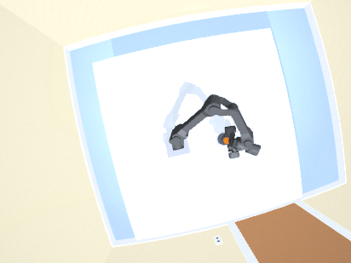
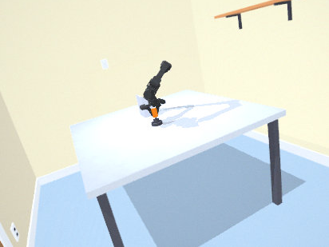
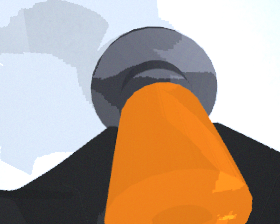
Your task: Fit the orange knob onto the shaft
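Right now my gripper tip is 2 cm below the orange knob. Round my gripper tip: pedestal (4 cm below).
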